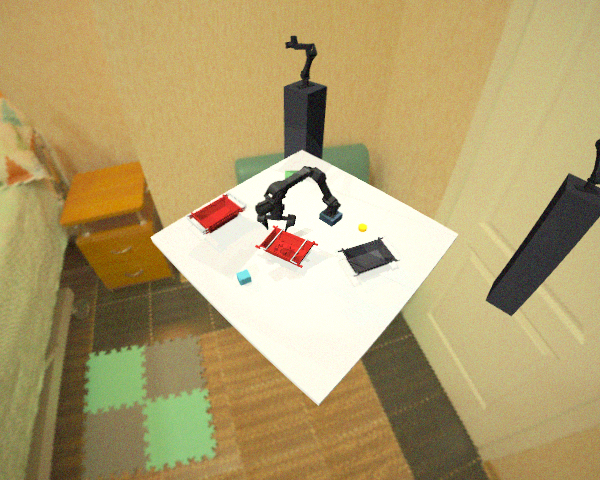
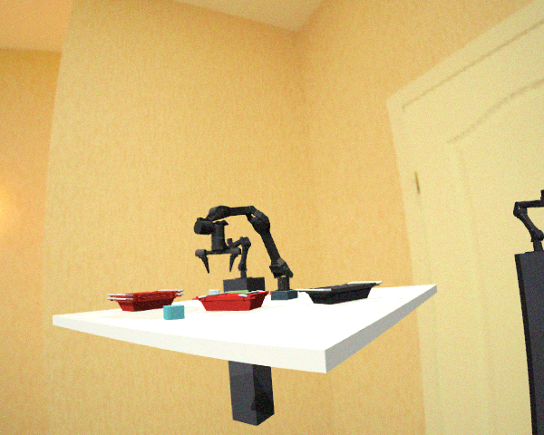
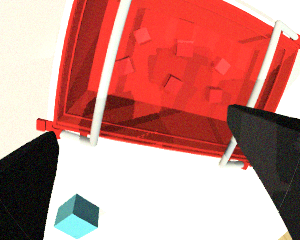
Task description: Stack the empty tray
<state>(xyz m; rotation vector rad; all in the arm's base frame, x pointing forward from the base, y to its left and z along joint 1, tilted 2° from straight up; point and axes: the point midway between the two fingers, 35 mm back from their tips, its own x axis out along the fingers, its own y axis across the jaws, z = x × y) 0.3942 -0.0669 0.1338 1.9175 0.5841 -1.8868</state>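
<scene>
The dark grey tray is 250 mm behind my gripper tip, 410 mm to the left of it and 110 mm below it. The rest, counted from my gripper tip: cyan block 260 mm ahead, 10 mm to the left, 130 mm below; pale cylinder 190 mm behind, 220 mm to the right, 110 mm below; yellow disc 450 mm behind, 260 mm to the left, 140 mm below.
</scene>
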